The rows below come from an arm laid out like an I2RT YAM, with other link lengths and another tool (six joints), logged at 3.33 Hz.
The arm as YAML. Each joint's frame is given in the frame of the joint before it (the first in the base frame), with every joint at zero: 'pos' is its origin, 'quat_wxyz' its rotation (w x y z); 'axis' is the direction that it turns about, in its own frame. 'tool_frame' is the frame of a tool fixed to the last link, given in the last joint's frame.
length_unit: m
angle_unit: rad
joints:
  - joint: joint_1
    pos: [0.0, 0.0, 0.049]
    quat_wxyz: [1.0, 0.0, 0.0, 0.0]
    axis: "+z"
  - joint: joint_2
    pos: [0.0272, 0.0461, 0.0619]
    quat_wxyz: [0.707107, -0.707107, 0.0, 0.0]
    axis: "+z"
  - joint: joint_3
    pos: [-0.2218, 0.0, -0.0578]
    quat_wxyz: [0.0, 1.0, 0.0, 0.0]
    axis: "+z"
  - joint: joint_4
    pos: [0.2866, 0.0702, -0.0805]
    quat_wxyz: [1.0, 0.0, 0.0, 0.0]
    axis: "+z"
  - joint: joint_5
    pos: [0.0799, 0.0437, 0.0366]
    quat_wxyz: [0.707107, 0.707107, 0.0, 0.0]
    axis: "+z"
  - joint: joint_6
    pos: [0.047, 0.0, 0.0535]
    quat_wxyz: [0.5, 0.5, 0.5, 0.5]
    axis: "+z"
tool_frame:
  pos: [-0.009, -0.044, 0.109]
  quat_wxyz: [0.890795, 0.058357, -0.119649, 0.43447]
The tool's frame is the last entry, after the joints.
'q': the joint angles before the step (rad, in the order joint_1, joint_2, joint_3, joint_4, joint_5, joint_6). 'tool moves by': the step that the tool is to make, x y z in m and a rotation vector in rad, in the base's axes. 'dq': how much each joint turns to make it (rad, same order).
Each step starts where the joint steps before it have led.
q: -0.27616 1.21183 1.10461 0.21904 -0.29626 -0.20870
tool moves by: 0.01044 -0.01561 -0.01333 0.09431 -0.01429 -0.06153
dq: 0.00617 0.03989 -0.03074 0.08160 0.07837 0.08900
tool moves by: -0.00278 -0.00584 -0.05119 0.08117 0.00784 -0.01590
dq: 0.00153 -0.01224 -0.17634 0.15024 0.02613 0.07520
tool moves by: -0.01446 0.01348 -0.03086 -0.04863 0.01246 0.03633
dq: 0.00307 -0.05980 -0.13967 0.07074 -0.03832 -0.04751
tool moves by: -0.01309 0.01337 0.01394 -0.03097 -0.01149 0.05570
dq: -0.00001 -0.07363 -0.01086 -0.04907 -0.05825 -0.02150
